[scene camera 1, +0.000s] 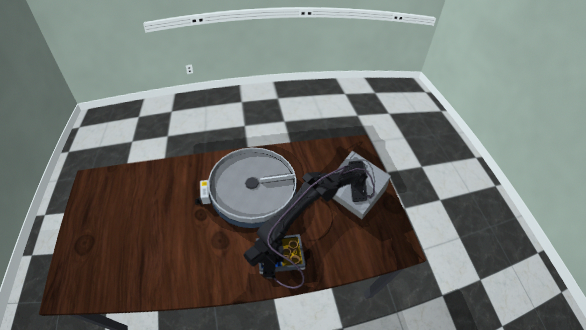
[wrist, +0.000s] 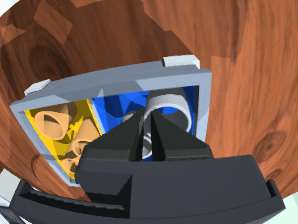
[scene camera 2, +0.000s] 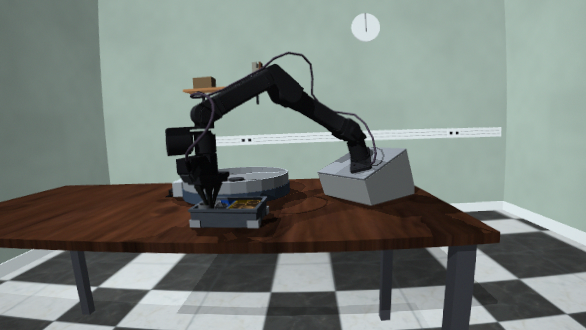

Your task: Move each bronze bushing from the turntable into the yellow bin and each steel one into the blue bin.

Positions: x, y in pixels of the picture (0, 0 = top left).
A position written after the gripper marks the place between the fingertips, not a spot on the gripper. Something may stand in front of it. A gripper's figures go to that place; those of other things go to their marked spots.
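A blue bin (wrist: 111, 109) is 17 cm from the lens, while the gripper (wrist: 147, 113) is 13 cm from the lens.
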